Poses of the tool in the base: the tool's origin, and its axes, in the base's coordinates. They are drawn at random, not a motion.
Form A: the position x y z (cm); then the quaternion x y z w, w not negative.
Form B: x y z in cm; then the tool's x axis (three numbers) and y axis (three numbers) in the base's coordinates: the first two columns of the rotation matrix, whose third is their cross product. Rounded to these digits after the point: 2 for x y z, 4 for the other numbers.
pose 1, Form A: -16.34 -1.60 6.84 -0.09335 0.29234 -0.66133 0.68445
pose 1, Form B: -16.34 -1.60 6.84 -0.0456 -0.9599 -0.2767 0.8507 0.1079 -0.5145
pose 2, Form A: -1.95 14.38 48.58 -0.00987 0.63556 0.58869 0.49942
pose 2, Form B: -1.95 14.38 48.58 -0.5010 0.5755 -0.6464 -0.6005 0.3067 0.7384
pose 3, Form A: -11.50 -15.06 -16.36 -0.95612 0.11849 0.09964 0.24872
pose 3, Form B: -11.50 -15.06 -16.36 0.9521 -0.1770 -0.2495 -0.2761 -0.8482 -0.4520
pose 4, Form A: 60.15 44.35 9.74 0.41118 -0.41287 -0.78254 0.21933
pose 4, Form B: 60.15 44.35 9.74 -0.5657 -0.6828 -0.4624 0.0037 -0.5629 0.8265
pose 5, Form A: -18.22 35.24 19.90 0.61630 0.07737 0.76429 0.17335
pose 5, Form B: -18.22 35.24 19.90 -0.1802 0.3603 0.9152 -0.1696 -0.9279 0.3319
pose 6, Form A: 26.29 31.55 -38.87 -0.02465 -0.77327 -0.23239 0.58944
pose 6, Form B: 26.29 31.55 -38.87 -0.3039 -0.2358 0.9231 0.3121 0.8908 0.3303
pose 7, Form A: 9.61 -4.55 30.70 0.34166 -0.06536 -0.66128 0.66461
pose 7, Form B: 9.61 -4.55 30.70 0.1169 -0.9236 -0.3650 0.8343 -0.1080 0.5406
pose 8, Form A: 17.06 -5.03 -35.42 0.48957 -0.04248 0.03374 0.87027
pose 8, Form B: 17.06 -5.03 -35.42 0.9941 0.0171 0.1070 -0.1003 0.5184 0.8493
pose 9, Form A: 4.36 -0.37 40.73 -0.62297 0.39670 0.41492 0.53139
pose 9, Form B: 4.36 -0.37 40.73 0.3409 -0.0533 -0.9386 -0.9352 -0.1205 -0.3329
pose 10, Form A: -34.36 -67.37 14.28 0.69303 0.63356 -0.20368 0.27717
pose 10, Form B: -34.36 -67.37 14.28 0.1142 0.7652 -0.6335 0.9911 -0.0436 0.1261
